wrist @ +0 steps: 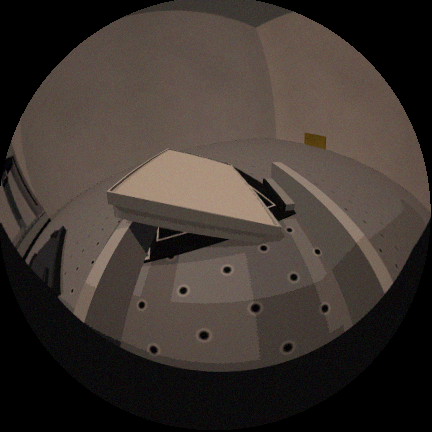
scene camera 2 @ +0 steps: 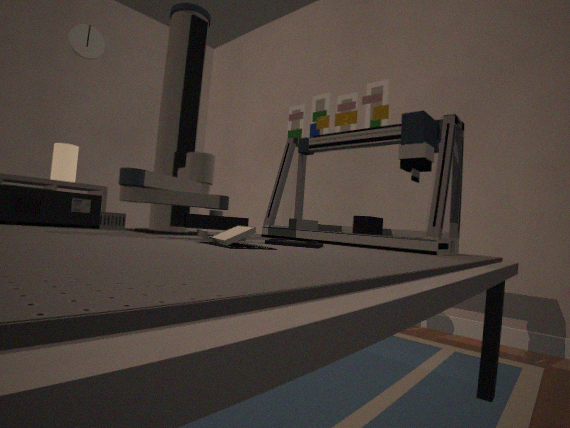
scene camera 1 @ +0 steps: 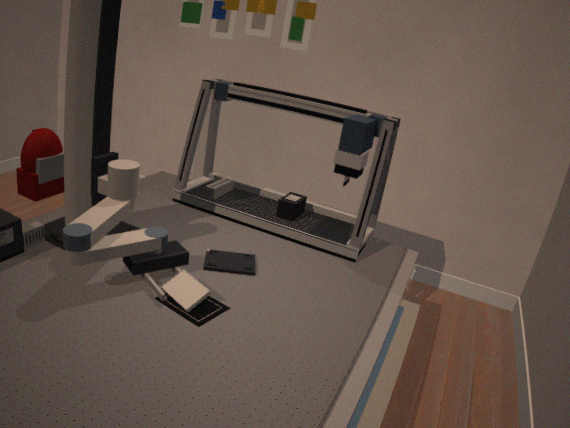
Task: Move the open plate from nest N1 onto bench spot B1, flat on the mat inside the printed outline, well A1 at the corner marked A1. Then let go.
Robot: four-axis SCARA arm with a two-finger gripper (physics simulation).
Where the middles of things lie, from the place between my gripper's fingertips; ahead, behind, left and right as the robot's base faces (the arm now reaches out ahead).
I see my gripper 4 cm short of the black mat with printed outline (scene camera 1: 209, 308), 2 cm above it and 1 cm to the right of it. The rest, counted from my hand: white well plate (scene camera 1: 188, 292) (2 cm to the left).
